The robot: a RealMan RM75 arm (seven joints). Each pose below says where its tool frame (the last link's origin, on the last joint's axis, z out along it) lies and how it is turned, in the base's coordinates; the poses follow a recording.
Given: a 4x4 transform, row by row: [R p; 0 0 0 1], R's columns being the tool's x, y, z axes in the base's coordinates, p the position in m. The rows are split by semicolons.
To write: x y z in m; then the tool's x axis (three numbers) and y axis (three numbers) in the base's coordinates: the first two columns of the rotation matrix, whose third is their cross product. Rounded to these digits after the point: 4 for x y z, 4 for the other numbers.
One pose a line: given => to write
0.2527, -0.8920, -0.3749, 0.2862; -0.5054, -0.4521, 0.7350, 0.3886; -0.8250, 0.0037, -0.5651, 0.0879; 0, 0, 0, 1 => 0.2862, 0.3886, 0.0879, 0.2527, -0.5054, -0.8250, -0.8920, -0.4521, 0.0037
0.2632, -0.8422, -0.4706, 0.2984; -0.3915, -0.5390, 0.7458, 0.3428; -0.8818, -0.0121, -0.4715, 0.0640; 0, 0, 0, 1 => 0.2984, 0.3428, 0.0640, 0.2632, -0.3915, -0.8818, -0.8422, -0.5390, -0.0121
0.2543, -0.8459, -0.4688, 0.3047; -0.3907, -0.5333, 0.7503, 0.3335; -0.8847, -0.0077, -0.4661, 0.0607; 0, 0, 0, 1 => 0.3047, 0.3335, 0.0607, 0.2543, -0.3907, -0.8847, -0.8459, -0.5333, -0.0077
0.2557, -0.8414, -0.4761, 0.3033; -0.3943, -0.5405, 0.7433, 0.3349; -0.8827, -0.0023, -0.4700, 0.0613; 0, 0, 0, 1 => 0.3033, 0.3349, 0.0613, 0.2557, -0.3943, -0.8827, -0.8414, -0.5405, -0.0023
